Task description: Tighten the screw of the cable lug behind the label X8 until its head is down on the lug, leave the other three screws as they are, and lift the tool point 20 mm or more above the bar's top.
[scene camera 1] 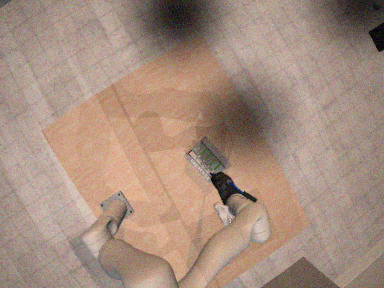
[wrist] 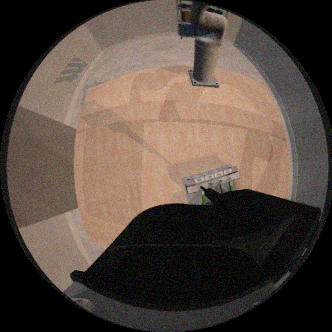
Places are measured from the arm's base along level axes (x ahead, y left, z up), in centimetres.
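Where they show: hand, its tool point: (scene camera 1: 210, 173) (wrist: 201, 187); arm's base, origin of its link: (scene camera 1: 117, 208) (wrist: 202, 76).
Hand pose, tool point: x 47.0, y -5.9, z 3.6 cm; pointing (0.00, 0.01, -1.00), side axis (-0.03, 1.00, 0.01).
Each offset is from my tool point to the top centre of the thing. "pt": to the spot under its first point. Level surfaces: height alone.
The grey terminal block has a pale metal bar @(pt dx +0.8, dy -2.1, dz -0.6 cm) (wrist: 193, 189), a row of white labels @(dx -3.4, dy +4.1, dz -0.6 cm) (scene camera 1: 200, 168) (wrist: 213, 175) along its front and green cables (scene camera 1: 212, 157) (wrist: 204, 199) behind. The label letters are too blurred to read, so X8 cannot be picked out by its text. My screwdriver @(dx +0.0, dy +0.0, dz +6.4 cm) (scene camera 1: 212, 175) (wrist: 202, 188) has its dark tip at the bar, behind the leftmost label in the wrist view. The tip looks on or very near the screw there; it covers that screw, and its height cannot be told. Some other lugs show faintly to the right. The tool has no fingers.
The wooden table top @(dz -4.8 cm) (scene camera 1: 85, 130) (wrist: 115, 165) carries the block. The arm's base plate (scene camera 1: 112, 198) (wrist: 212, 84) is bolted near one edge. The black tool housing (wrist: 200, 250) hides the lower part of the wrist view. Soft dark blurs cover parts of the scene view.
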